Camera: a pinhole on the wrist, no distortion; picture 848 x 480 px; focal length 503.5 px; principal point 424.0 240.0 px. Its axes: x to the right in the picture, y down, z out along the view. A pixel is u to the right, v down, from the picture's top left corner.
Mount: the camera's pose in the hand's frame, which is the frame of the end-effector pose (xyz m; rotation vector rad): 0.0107 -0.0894 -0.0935 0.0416 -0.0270 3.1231
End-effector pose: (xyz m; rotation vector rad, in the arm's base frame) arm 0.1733 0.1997 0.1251 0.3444 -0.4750 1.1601
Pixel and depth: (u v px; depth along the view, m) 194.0 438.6 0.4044
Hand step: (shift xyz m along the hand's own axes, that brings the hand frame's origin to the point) 0.2031 -0.2592 0.3030
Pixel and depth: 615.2 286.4 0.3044
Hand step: -0.0973 -0.1207 0.2134
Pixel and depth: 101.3 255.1 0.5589
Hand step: 0.3832 -0.1224 0.4552
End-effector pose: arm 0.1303 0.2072 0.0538 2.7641 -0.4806 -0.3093
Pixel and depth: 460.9 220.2 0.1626
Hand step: 0.0032 -0.0856 0.0694
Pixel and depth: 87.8 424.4 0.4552
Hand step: 0.3235 -0.2695 0.3505
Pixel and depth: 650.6 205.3 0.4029
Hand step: -0.1594 -0.0655 0.3145
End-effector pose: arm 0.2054 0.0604 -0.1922 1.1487 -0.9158 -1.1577
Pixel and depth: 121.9 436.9 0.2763
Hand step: 0.1817 -0.2052 0.1764
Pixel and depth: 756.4 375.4 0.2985
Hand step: -0.1798 -0.1714 0.2088
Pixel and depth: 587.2 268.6 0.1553
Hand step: -0.0357 -0.1000 0.0629
